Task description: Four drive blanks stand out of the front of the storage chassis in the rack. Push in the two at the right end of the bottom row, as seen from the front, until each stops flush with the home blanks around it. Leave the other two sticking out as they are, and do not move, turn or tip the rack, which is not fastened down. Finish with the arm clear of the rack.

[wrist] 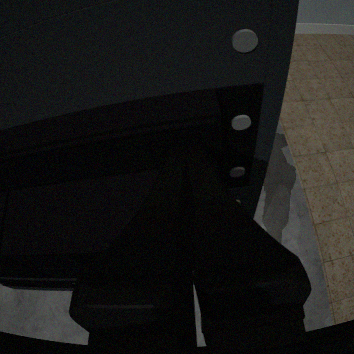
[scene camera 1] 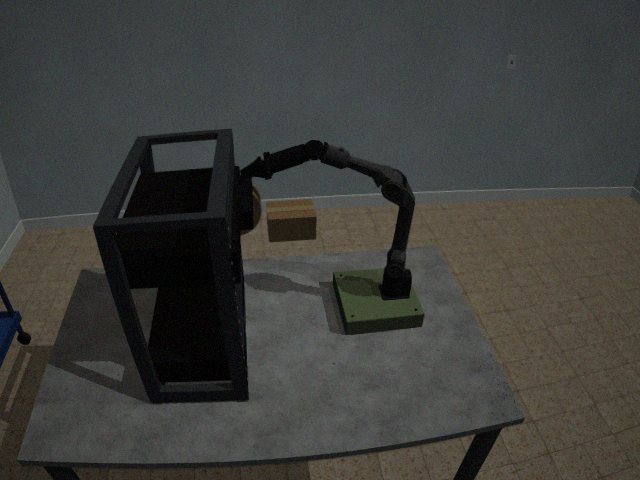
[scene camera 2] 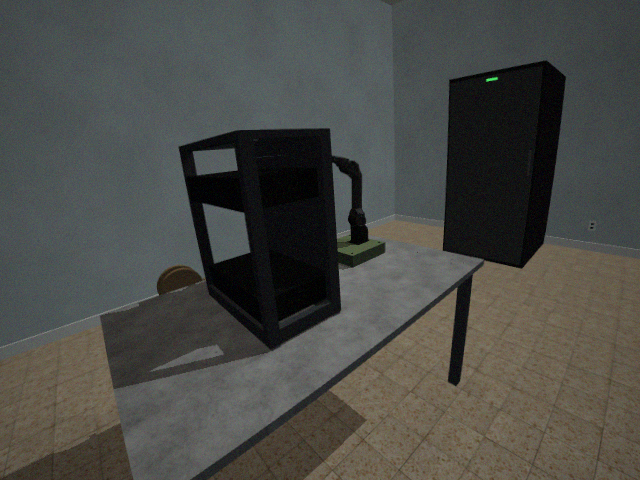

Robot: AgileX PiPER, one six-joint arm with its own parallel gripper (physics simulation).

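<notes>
The rack (scene camera 1: pixel 227 310) (scene camera 2: pixel 255 232) (wrist: pixel 277 60) stands upright on the table. The storage chassis appears to be the dark upper box (scene camera 1: pixel 170 193) (scene camera 2: pixel 217 191) in it. Dark blanks (scene camera 1: pixel 246 206) stand out of its front in scene camera 1; they merge, so single ones cannot be told apart. In the wrist view a dark protruding block (wrist: pixel 60 220) shows left of the fingers. My gripper (scene camera 1: pixel 244 173) (wrist: pixel 188 164) is shut and empty, its tips close to the chassis front near its right end. Contact cannot be told in the dark. In scene camera 2 the rack hides the gripper.
Round studs (wrist: pixel 241 122) run down the right side of the rack front. The arm arches from a green base (scene camera 1: pixel 382 315) (scene camera 2: pixel 361 253) on the grey table (scene camera 1: pixel 361 387) (scene camera 2: pixel 387 315). A cardboard box (scene camera 1: pixel 292 224), a blue cart (scene camera 1: pixel 7 330) and a tall black cabinet (scene camera 2: pixel 491 165) stand beyond the table.
</notes>
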